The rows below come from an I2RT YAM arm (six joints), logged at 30 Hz.
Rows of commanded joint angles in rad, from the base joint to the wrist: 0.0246 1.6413 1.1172 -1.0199 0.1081 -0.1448; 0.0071 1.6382 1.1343 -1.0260 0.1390 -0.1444; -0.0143 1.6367 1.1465 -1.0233 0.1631 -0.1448; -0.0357 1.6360 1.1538 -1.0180 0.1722 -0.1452; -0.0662 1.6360 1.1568 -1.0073 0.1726 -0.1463; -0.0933 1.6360 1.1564 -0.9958 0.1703 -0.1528; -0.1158 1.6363 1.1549 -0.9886 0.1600 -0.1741; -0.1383 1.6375 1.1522 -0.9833 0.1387 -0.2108; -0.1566 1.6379 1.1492 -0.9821 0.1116 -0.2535; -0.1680 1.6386 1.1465 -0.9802 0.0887 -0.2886; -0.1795 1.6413 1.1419 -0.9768 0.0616 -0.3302; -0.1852 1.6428 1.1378 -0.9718 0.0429 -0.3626; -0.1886 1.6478 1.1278 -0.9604 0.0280 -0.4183; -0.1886 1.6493 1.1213 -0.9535 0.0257 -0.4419; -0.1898 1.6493 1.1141 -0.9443 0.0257 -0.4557; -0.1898 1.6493 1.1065 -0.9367 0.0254 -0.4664; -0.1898 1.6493 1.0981 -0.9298 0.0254 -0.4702; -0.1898 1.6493 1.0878 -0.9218 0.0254 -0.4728; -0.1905 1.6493 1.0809 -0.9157 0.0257 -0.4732; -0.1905 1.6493 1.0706 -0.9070 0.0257 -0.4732; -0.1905 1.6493 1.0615 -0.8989 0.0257 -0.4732; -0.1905 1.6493 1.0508 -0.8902 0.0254 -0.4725; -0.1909 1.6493 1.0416 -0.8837 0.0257 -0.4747; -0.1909 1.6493 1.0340 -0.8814 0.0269 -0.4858
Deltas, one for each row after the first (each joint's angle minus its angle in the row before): -0.0175 -0.0031 0.0171 -0.0061 0.0309 0.0004; -0.0214 -0.0015 0.0122 0.0027 0.0241 -0.0004; -0.0214 -0.0007 0.0073 0.0053 0.0091 -0.0004; -0.0305 0.0000 0.0030 0.0107 0.0004 -0.0011; -0.0271 0.0000 -0.0004 0.0115 -0.0023 -0.0065; -0.0225 0.0003 -0.0015 0.0072 -0.0103 -0.0213; -0.0225 0.0012 -0.0027 0.0053 -0.0213 -0.0367; -0.0183 0.0004 -0.0030 0.0012 -0.0271 -0.0427; -0.0114 0.0007 -0.0027 0.0019 -0.0229 -0.0351; -0.0115 0.0027 -0.0046 0.0034 -0.0271 -0.0416; -0.0057 0.0015 -0.0041 0.0050 -0.0187 -0.0324; -0.0034 0.0050 -0.0100 0.0114 -0.0149 -0.0557; 0.0000 0.0015 -0.0065 0.0069 -0.0023 -0.0236; -0.0012 0.0000 -0.0072 0.0092 0.0000 -0.0138; 0.0000 0.0000 -0.0076 0.0076 -0.0003 -0.0107; 0.0000 0.0000 -0.0084 0.0069 0.0000 -0.0038; 0.0000 0.0000 -0.0103 0.0080 0.0000 -0.0026; -0.0007 0.0000 -0.0069 0.0061 0.0003 -0.0004; 0.0000 0.0000 -0.0103 0.0087 0.0000 0.0000; 0.0000 0.0000 -0.0091 0.0081 0.0000 0.0000; 0.0000 0.0000 -0.0107 0.0087 -0.0003 0.0007; -0.0004 0.0000 -0.0092 0.0065 0.0003 -0.0022; 0.0000 0.0000 -0.0076 0.0023 0.0012 -0.0111
